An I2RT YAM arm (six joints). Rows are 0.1 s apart.
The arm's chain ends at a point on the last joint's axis. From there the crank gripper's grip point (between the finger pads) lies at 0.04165 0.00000 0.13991 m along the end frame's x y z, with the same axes.
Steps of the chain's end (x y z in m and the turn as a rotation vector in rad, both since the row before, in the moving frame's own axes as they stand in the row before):
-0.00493 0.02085 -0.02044 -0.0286 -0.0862 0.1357
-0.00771 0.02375 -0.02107 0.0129 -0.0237 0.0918
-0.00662 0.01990 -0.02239 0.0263 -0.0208 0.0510
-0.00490 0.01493 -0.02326 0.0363 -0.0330 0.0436
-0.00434 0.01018 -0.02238 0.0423 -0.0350 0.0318
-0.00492 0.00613 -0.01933 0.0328 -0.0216 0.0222
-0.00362 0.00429 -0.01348 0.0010 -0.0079 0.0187
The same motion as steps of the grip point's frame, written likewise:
-0.01774 0.02970 -0.01752 -0.0286 -0.0862 0.1357
-0.01113 0.02561 -0.02011 0.0129 -0.0237 0.0918
-0.00950 0.01826 -0.02157 0.0263 -0.0208 0.0510
-0.00947 0.01154 -0.02202 0.0363 -0.0330 0.0436
-0.00919 0.00548 -0.02111 0.0423 -0.0350 0.0318
-0.00791 0.00242 -0.01852 0.0328 -0.0216 0.0222
-0.00473 0.00492 -0.01316 0.0010 -0.0079 0.0187

